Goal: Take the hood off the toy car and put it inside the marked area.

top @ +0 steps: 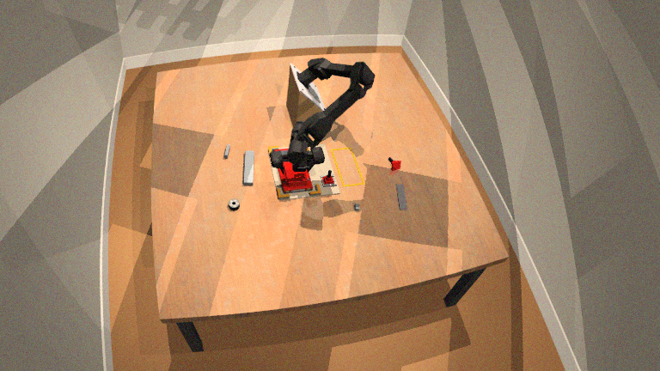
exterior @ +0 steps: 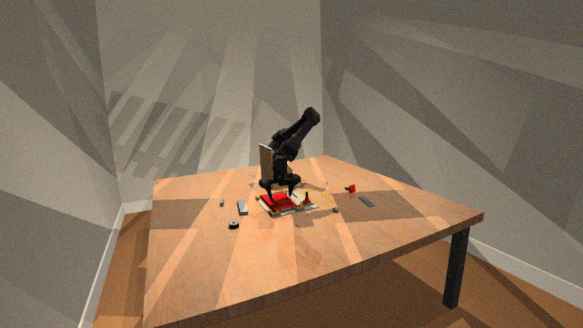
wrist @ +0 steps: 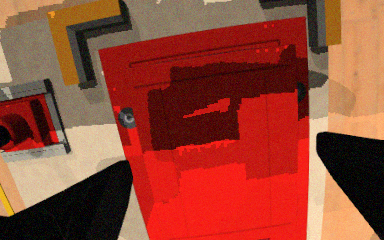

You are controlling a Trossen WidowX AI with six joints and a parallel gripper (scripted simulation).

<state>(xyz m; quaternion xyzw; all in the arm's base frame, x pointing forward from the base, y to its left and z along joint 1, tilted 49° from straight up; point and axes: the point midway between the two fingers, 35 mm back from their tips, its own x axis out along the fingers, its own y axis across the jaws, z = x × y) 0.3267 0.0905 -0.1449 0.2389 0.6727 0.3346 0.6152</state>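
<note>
Right now my gripper tip is 10 mm above the red hood. Round my gripper tip: wheel 230 mm to the right, 110 mm ahead, 40 mm below.
</note>
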